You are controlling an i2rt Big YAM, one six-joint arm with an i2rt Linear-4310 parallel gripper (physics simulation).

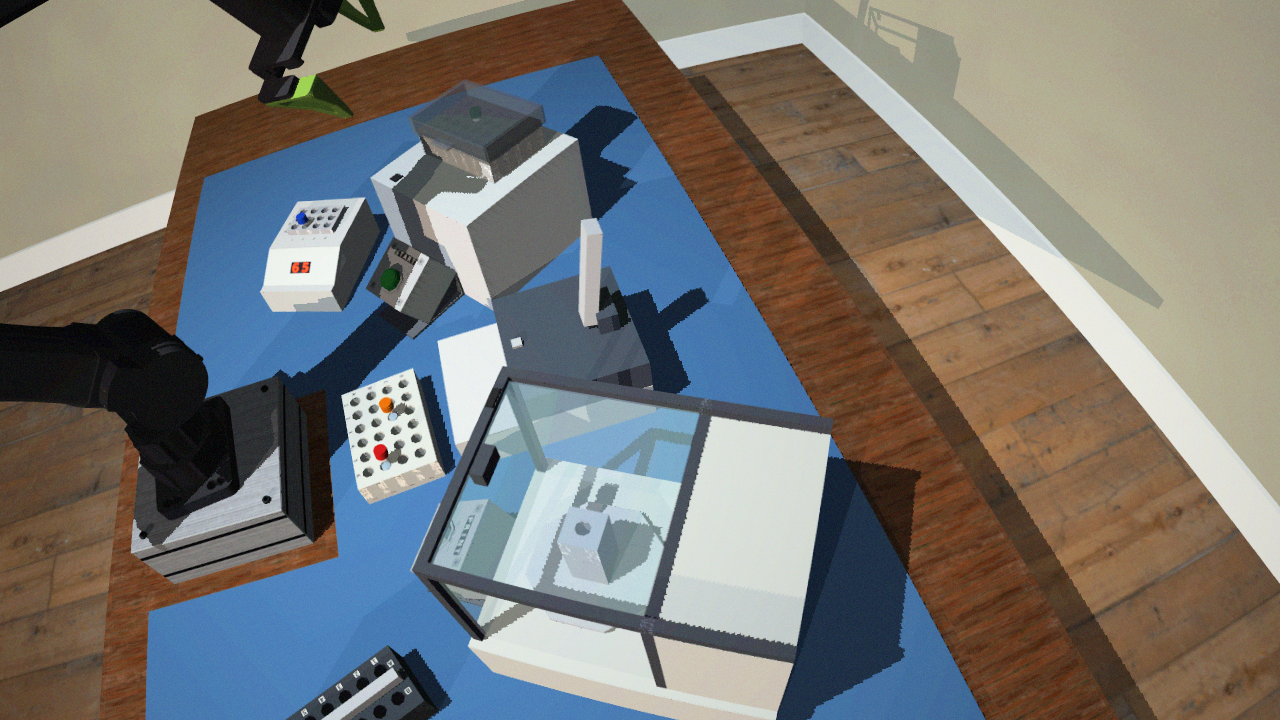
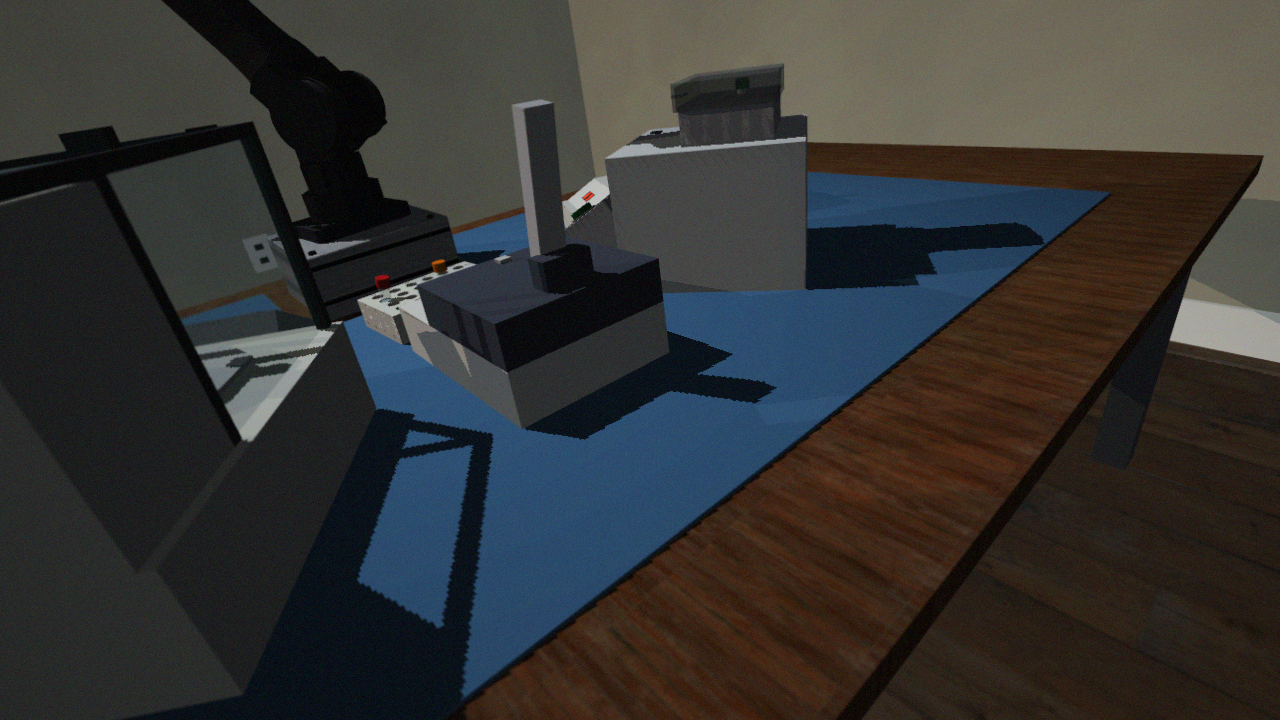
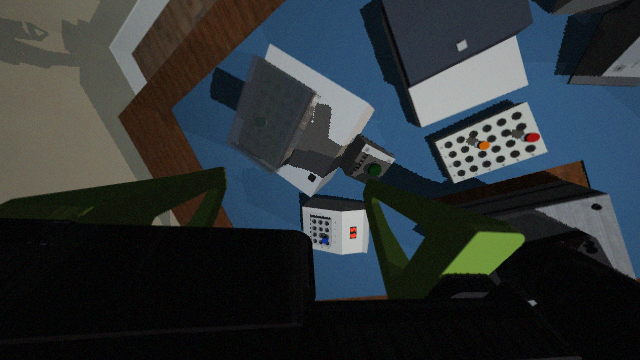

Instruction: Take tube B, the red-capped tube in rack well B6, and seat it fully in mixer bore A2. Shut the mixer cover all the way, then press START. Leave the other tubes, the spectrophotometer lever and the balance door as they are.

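Seen in the pictures: gripper, fingertip midpoint: (image 1: 364, 72) (image 3: 299, 181); arm's base at its link origin: (image 1: 198, 460) (image 2: 354, 224) (image 3: 542, 264).
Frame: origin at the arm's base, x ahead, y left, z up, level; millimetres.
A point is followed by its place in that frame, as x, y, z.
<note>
The red-capped tube (image 1: 380, 452) {188, -70, -19} (image 2: 382, 282) {193, -69, -23} (image 3: 532, 136) {190, -66, -20} stands upright in the white rack (image 1: 407, 480) {199, -86, -58} (image 2: 380, 320) {199, -86, -56} (image 3: 454, 177) {168, 40, -44}, near one end. The mixer (image 1: 528, 223) {425, 137, 4} (image 2: 707, 219) {436, 142, -1} (image 3: 350, 107) {363, 125, 62} has a smoky see-through cover (image 1: 447, 107) {387, 258, 116} (image 2: 693, 94) {419, 158, 106} (image 3: 250, 100) {443, 231, 116} over its block. A green cap (image 1: 475, 112) {413, 224, 117} (image 2: 742, 83) (image 3: 260, 121) {412, 235, 116} shows through the cover. I cannot tell how far the cover is shut; bore A2 cannot be made out. The green START button (image 1: 390, 278) {254, 147, -4} (image 3: 374, 170) {254, 151, -3} is on a box beside the mixer. My gripper (image 1: 366, 71) {310, 157, 242} (image 3: 299, 181) {310, 157, 242} is open and empty, high near the mixer, far from the rack.
An orange-capped tube (image 1: 385, 404) {207, -15, -19} (image 2: 438, 265) {212, -16, -21} (image 3: 484, 145) {207, -13, -19} shares the rack. A blue-capped tube (image 1: 301, 217) {168, 313, 14} (image 3: 325, 240) {168, 314, 14} sits in the heater block reading 65. The spectrophotometer's pale lever (image 1: 589, 268) {435, -56, 88} (image 2: 538, 179) {445, -52, 80} stands tall. The glass-sided balance (image 1: 751, 510) {427, -351, 131} and a black rack (image 1: 353, 698) {101, -291, -26} stand nearer.
</note>
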